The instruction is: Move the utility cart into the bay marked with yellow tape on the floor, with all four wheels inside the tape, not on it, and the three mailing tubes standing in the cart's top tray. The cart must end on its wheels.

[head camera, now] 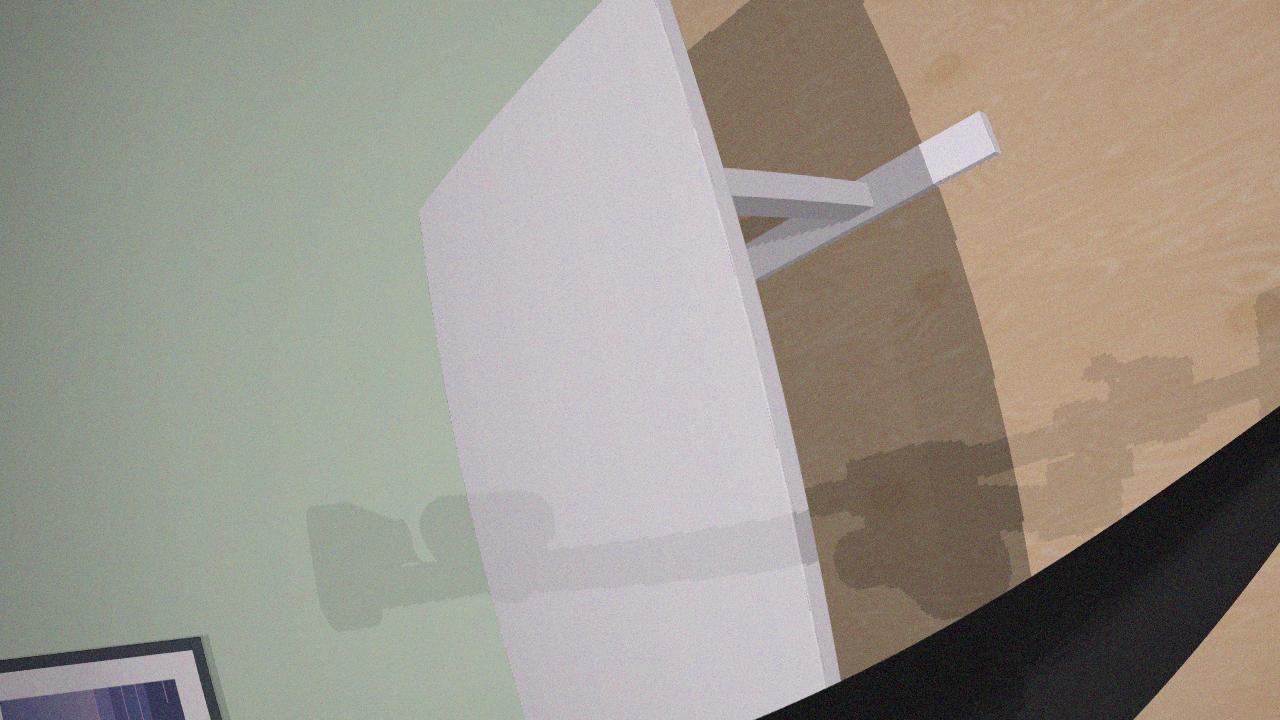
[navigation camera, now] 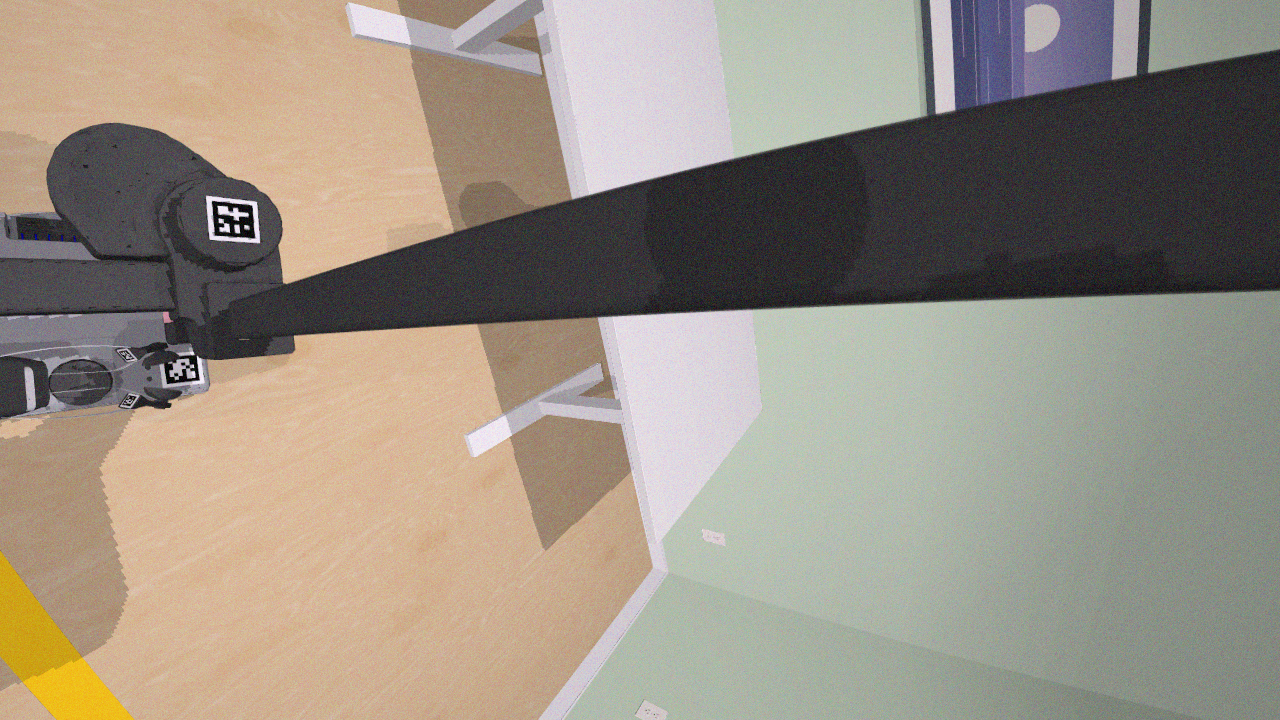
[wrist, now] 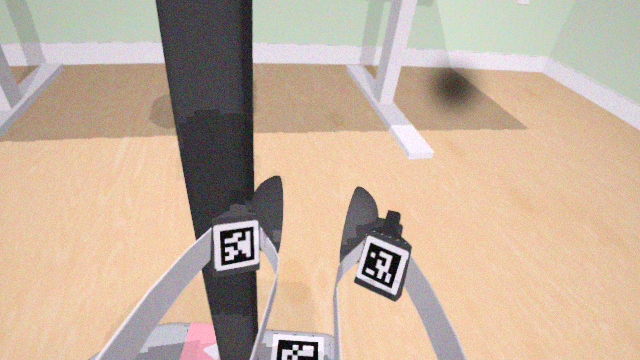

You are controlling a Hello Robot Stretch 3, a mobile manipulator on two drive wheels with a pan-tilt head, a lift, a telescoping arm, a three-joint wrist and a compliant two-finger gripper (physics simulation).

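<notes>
My gripper is open, with its two dark fingertips apart and bare floor showing between them in the wrist view. It is folded in over my base, beside my black mast. A strip of yellow tape lies on the floor at the lower left of the navigation view, partly in shadow; the rest of the bay's outline is outside that view. The utility cart and the three mailing tubes do not show in these views.
A white table stands along the green wall, with white feet reaching out over the wood floor. A framed picture hangs above it. White baseboard runs around the room's corner.
</notes>
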